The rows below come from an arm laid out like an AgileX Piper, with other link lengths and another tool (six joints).
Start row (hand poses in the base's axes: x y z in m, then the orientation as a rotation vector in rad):
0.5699 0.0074 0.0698 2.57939 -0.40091 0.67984
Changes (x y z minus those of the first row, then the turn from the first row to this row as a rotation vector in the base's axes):
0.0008 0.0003 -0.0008 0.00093 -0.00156 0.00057
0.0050 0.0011 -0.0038 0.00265 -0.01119 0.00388
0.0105 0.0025 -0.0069 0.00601 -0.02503 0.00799
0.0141 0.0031 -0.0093 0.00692 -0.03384 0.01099
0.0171 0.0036 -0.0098 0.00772 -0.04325 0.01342
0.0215 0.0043 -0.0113 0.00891 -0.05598 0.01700
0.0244 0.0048 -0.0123 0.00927 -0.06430 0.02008
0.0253 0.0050 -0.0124 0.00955 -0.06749 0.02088
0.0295 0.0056 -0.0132 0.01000 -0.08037 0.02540
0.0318 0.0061 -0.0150 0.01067 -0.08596 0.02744
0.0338 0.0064 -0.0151 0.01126 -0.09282 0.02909
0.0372 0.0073 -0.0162 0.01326 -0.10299 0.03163
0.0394 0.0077 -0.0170 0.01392 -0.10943 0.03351
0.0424 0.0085 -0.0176 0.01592 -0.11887 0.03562
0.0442 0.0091 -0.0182 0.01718 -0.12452 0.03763
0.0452 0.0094 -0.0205 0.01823 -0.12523 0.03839
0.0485 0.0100 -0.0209 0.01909 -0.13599 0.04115
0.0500 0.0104 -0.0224 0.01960 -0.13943 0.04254
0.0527 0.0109 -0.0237 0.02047 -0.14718 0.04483
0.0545 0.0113 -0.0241 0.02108 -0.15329 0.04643
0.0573 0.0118 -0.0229 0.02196 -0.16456 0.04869
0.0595 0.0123 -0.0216 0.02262 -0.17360 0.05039
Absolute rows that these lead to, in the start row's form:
0.5707 0.0077 0.0690 2.58010 -0.40110 0.68206
0.5749 0.0085 0.0660 2.58057 -0.40074 0.69584
0.5804 0.0099 0.0629 2.58175 -0.40143 0.71541
0.5840 0.0105 0.0605 2.58143 -0.40083 0.72805
0.5870 0.0110 0.0600 2.58058 -0.40108 0.74129
0.5914 0.0117 0.0585 2.57955 -0.40109 0.75930
0.5943 0.0122 0.0575 2.57870 -0.39997 0.77134
0.5952 0.0124 0.0574 2.57836 -0.40008 0.77582
0.5994 0.0130 0.0566 2.57673 -0.39858 0.79439
0.6017 0.0135 0.0548 2.57646 -0.39803 0.80247
0.6037 0.0138 0.0547 2.57559 -0.39835 0.81209
0.6071 0.0147 0.0536 2.57533 -0.39918 0.82639
0.6093 0.0151 0.0528 2.57466 -0.39908 0.83554
0.6123 0.0159 0.0522 2.57437 -0.40022 0.84874
0.6141 0.0165 0.0516 2.57450 -0.39997 0.85691
0.6151 0.0168 0.0493 2.57553 -0.39968 0.85813
0.6184 0.0174 0.0489 2.57388 -0.39988 0.87331
0.6199 0.0178 0.0474 2.57373 -0.39940 0.87835
0.6226 0.0183 0.0461 2.57282 -0.39925 0.88939
0.6244 0.0187 0.0457 2.57193 -0.39937 0.89803
0.6272 0.0192 0.0469 2.56976 -0.40035 0.91371
0.6294 0.0197 0.0482 2.56788 -0.40125 0.92624

